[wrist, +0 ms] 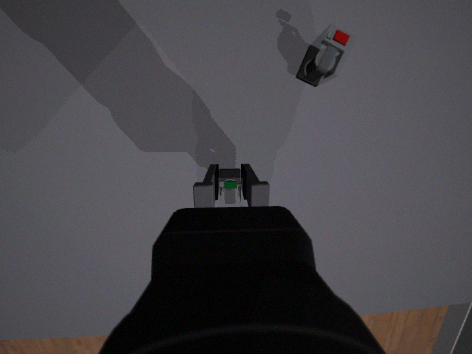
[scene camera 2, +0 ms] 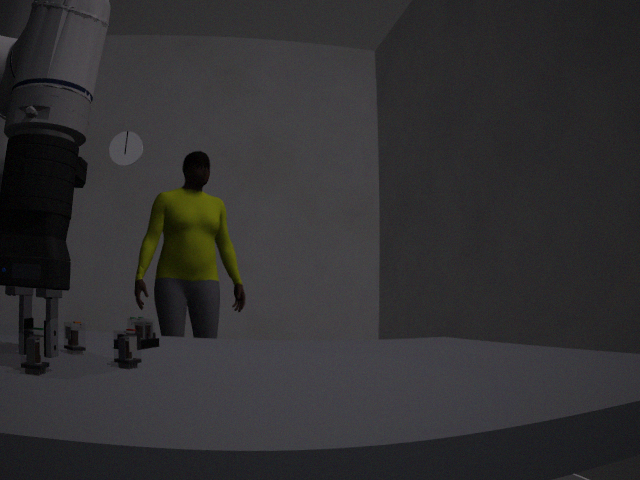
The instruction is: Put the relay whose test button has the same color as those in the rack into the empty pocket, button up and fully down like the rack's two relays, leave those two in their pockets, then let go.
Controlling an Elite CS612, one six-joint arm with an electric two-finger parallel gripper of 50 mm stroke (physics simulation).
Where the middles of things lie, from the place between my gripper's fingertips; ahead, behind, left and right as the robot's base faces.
Labels:
Now: the green-button relay (wrist: 230,181) 1 cm to the right of my hand.

